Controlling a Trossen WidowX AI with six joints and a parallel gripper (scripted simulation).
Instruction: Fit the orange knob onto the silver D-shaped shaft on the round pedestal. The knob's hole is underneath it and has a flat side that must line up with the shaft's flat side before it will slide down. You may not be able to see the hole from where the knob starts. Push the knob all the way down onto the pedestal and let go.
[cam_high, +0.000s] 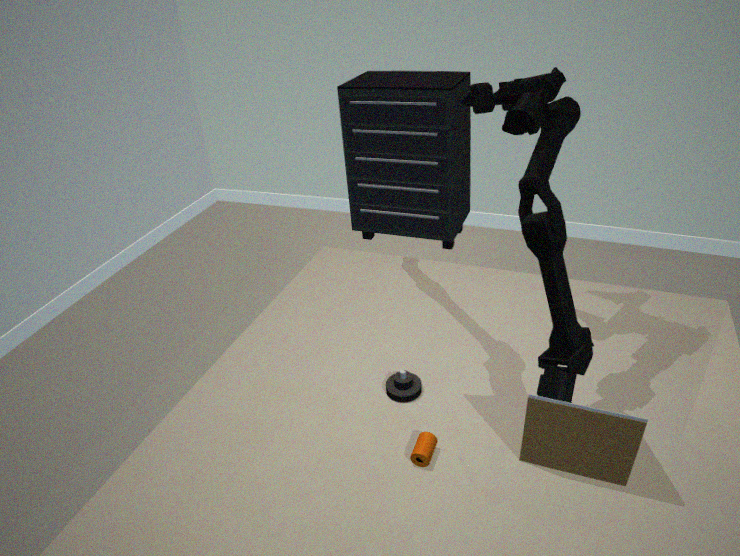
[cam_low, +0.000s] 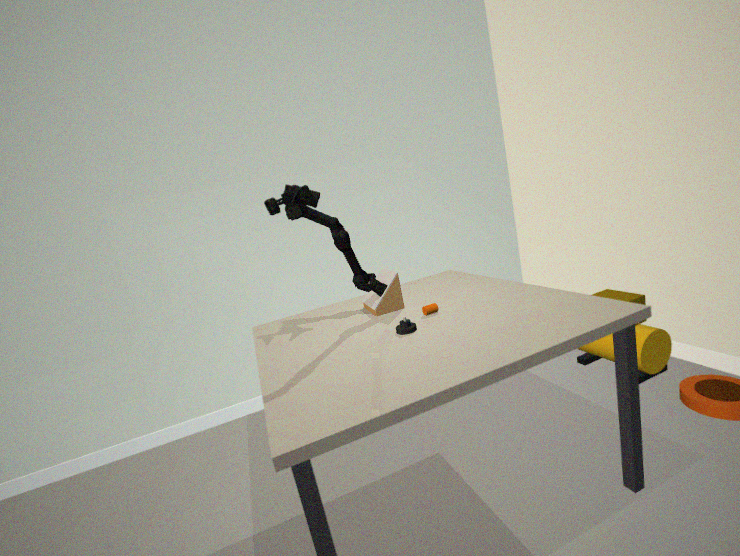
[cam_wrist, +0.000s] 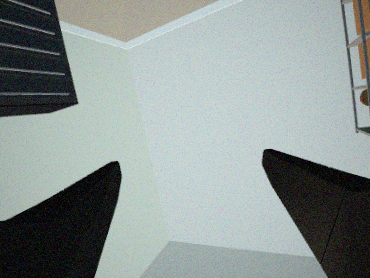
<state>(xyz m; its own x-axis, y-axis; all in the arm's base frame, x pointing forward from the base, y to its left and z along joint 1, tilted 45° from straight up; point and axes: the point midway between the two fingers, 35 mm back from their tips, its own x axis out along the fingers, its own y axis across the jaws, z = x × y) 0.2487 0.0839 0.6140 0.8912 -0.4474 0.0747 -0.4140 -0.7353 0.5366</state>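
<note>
The orange knob is 7 cm behind my gripper tip, 51 cm to the left of it and 56 cm below it. From my gripper tip the other things lie so: dark round pedestal (5 cm ahead, 36 cm to the left, 55 cm below).
</note>
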